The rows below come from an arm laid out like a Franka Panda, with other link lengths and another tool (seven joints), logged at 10 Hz.
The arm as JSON. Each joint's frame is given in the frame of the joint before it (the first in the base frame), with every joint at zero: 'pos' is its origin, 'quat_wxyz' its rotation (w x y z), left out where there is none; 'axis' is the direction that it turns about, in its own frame. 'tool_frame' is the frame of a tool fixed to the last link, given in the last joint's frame.
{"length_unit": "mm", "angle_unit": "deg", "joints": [
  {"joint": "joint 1", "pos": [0.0, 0.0, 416.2], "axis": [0.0, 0.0, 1.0]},
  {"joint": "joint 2", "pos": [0.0, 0.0, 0.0], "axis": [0.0, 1.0, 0.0]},
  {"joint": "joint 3", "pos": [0.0, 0.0, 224.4], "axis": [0.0, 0.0, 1.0]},
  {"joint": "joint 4", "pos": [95.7, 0.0, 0.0], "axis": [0.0, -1.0, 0.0]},
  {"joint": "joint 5", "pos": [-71.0, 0.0, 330.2], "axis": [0.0, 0.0, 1.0]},
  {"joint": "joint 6", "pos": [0.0, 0.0, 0.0], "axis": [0.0, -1.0, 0.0]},
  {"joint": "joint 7", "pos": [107.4, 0.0, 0.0], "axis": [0.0, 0.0, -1.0]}
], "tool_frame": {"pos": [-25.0, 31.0, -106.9], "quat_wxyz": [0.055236, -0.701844, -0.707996, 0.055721]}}
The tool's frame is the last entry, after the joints.
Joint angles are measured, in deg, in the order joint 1, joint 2, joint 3, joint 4, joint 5, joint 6, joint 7. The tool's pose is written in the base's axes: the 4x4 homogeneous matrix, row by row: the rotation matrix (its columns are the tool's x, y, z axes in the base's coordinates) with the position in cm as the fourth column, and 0 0 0 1 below. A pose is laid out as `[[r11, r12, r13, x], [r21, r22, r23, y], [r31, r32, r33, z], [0, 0, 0, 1]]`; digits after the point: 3 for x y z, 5 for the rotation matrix.
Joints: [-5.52 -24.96 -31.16 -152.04 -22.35 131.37 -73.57]
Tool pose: [[-0.81084, 0.57899, -0.08551, 30.242], [0.58252, 0.78424, -0.21363, -23.366], [-0.05663, -0.22303, -0.97316, 39.579], [0, 0, 0, 1]]
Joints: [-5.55 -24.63 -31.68 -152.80 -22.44 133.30 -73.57]
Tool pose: [[-0.80861, 0.58401, -0.07135, 30.135], [0.58425, 0.78275, -0.21437, -23.440], [-0.06935, -0.21503, -0.97414, 39.085], [0, 0, 0, 1]]
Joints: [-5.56 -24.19 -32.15 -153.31 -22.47 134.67 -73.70]
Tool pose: [[-0.80730, 0.58664, -0.06424, 30.019], [0.58533, 0.78208, -0.21386, -23.546], [-0.07522, -0.21025, -0.97475, 38.628], [0, 0, 0, 1]]
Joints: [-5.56 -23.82 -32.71 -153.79 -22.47 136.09 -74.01]
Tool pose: [[-0.80654, 0.58866, -0.05449, 29.887], [0.58533, 0.78222, -0.21338, -23.709], [-0.08299, -0.20399, -0.97545, 38.228], [0, 0, 0, 1]]
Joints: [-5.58 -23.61 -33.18 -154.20 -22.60 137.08 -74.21]
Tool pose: [[-0.80595, 0.59000, -0.04851, 29.732], [0.58542, 0.78214, -0.21341, -23.840], [-0.08797, -0.20039, -0.97576, 37.924], [0, 0, 0, 1]]
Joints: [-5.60 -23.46 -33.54 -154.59 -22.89 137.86 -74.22]
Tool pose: [[-0.80559, 0.59074, -0.04517, 29.591], [0.58534, 0.78180, -0.21488, -23.909], [-0.09163, -0.19954, -0.97560, 37.658], [0, 0, 0, 1]]
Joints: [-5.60 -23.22 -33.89 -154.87 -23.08 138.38 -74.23]
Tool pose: [[-0.80476, 0.59183, -0.04578, 29.444], [0.58654, 0.78098, -0.21457, -23.984], [-0.09124, -0.19953, -0.97564, 37.375], [0, 0, 0, 1]]
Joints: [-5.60 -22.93 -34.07 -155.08 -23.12 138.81 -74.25]
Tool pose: [[-0.80441, 0.59221, -0.04693, 29.361], [0.58721, 0.78068, -0.21383, -24.002], [-0.09000, -0.19956, -0.97574, 37.119], [0, 0, 0, 1]]
